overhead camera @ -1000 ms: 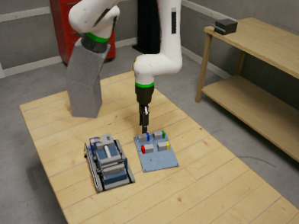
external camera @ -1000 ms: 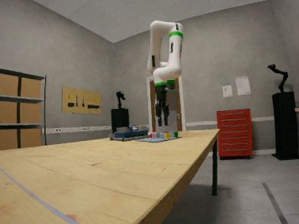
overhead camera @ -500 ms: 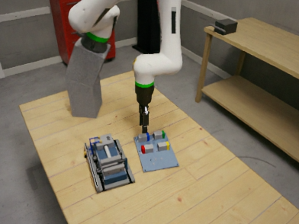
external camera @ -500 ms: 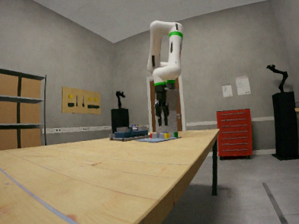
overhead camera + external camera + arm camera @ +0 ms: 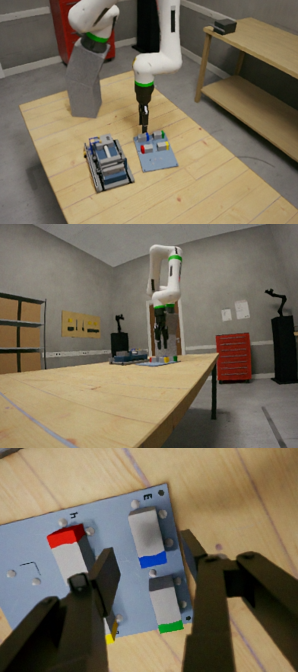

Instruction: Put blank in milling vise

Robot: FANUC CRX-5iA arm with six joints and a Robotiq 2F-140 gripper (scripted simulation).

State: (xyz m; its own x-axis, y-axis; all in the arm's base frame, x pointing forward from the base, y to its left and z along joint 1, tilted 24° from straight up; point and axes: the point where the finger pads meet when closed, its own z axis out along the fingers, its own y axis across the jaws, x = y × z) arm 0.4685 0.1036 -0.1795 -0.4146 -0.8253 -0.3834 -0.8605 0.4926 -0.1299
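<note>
My hand is 8 cm short of the red-ended blank, 4 cm to the left of it and 10 cm above it. Round my hand: blue-grey plate 11 cm ahead, 12 cm below; then green-ended blank 4 cm ahead, 8 cm to the left, 10 cm below; then yellow-ended blank 12 cm ahead, 4 cm to the left, 10 cm below.
</note>
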